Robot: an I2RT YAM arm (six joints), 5 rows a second.
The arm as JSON. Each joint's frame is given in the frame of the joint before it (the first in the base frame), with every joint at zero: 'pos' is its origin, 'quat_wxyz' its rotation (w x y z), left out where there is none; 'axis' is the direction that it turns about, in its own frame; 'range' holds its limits. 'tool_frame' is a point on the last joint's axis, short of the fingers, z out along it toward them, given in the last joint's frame.
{
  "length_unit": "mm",
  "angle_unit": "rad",
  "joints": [
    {
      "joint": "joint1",
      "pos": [
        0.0,
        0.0,
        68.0
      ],
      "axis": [
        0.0,
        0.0,
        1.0
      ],
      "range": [
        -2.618,
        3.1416
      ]
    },
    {
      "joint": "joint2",
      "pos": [
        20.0,
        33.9,
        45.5
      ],
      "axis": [
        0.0,
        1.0,
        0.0
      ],
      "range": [
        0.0,
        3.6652
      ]
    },
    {
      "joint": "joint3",
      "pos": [
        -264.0,
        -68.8,
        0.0
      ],
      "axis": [
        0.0,
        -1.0,
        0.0
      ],
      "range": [
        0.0,
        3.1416
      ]
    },
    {
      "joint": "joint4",
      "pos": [
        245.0,
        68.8,
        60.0
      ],
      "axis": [
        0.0,
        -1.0,
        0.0
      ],
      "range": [
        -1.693,
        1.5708
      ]
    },
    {
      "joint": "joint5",
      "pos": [
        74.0,
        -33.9,
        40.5
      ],
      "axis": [
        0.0,
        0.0,
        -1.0
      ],
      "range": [
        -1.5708,
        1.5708
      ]
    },
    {
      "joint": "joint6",
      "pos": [
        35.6,
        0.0,
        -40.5
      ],
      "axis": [
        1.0,
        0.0,
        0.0
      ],
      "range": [
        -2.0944,
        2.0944
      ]
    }
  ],
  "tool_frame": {
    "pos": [
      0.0,
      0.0,
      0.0
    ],
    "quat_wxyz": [
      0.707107,
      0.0,
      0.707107,
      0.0
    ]
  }
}
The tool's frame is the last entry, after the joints.
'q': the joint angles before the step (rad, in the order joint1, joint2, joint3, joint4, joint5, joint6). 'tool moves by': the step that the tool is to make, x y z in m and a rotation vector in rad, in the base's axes. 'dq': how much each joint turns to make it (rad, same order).
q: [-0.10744 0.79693 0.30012 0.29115 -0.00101 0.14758]
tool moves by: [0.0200 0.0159 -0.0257 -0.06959 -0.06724 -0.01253]
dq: [0.11015 0.23540 -0.07539 0.38463 0.13193 -0.04454]
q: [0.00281 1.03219 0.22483 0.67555 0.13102 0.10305]
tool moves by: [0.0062 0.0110 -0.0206 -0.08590 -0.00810 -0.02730]
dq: [0.06939 0.17128 -0.04482 0.23474 0.10651 -0.07495]
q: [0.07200 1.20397 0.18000 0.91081 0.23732 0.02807]
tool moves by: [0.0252 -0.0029 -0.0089 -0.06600 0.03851 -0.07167]
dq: [-0.00982 0.18819 0.07277 0.08788 0.06938 -0.05701]
